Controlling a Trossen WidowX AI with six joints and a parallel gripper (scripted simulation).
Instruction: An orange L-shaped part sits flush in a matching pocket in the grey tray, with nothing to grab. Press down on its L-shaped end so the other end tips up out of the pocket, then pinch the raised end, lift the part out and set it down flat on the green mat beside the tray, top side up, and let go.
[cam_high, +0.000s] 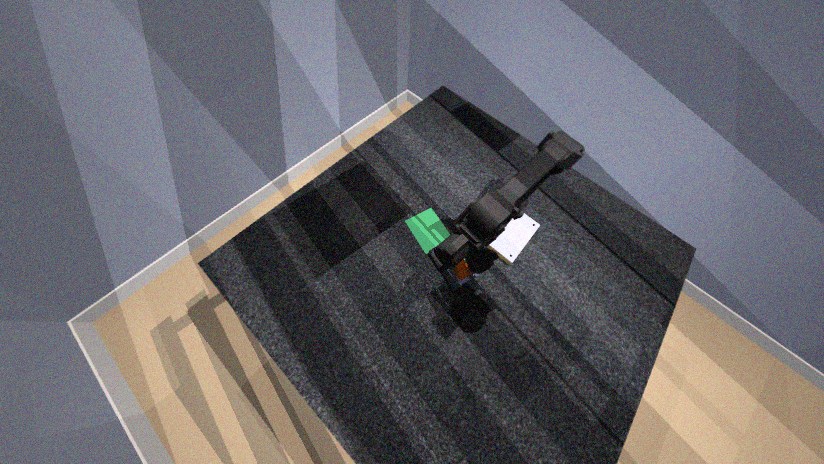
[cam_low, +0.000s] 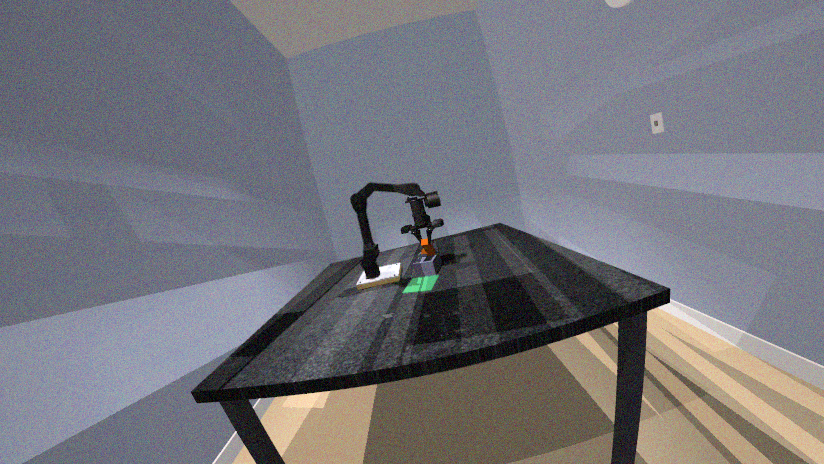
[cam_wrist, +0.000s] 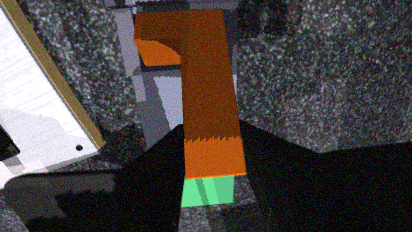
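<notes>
My gripper tip is 60 mm past the green mat, 140 mm to the left of it and 140 mm above it. From my gripper tip the other things lie so: orange L-shaped part 10 mm behind, 30 mm to the left, 30 mm below.
</notes>
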